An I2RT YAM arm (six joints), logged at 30 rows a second.
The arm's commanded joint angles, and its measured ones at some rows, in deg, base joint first. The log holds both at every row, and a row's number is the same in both.
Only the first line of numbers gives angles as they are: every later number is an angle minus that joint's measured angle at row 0.
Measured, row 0: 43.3, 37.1, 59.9, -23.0, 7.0, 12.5
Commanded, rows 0 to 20: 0.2, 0.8, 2.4, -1.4, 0.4, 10.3; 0.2, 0.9, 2.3, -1.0, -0.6, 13.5; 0.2, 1.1, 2.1, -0.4, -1.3, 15.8; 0.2, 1.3, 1.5, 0.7, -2.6, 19.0; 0.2, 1.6, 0.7, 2.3, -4.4, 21.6; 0.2, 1.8, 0.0, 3.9, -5.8, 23.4; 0.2, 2.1, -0.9, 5.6, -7.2, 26.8; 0.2, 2.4, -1.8, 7.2, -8.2, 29.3; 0.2, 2.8, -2.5, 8.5, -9.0, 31.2; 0.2, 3.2, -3.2, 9.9, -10.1, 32.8; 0.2, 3.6, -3.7, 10.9, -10.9, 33.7; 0.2, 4.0, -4.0, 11.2, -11.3, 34.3; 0.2, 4.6, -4.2, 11.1, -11.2, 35.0; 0.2, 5.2, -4.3, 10.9, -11.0, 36.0; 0.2, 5.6, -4.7, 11.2, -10.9, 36.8; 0.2, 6.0, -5.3, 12.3, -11.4, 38.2; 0.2, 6.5, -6.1, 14.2, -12.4, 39.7; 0.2, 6.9, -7.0, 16.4, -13.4, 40.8; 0.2, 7.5, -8.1, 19.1, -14.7, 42.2; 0.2, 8.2, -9.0, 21.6, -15.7, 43.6; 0.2, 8.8, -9.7, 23.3, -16.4, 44.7
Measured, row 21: 0.0, 8.0, -8.3, 14.9, -12.7, 39.3
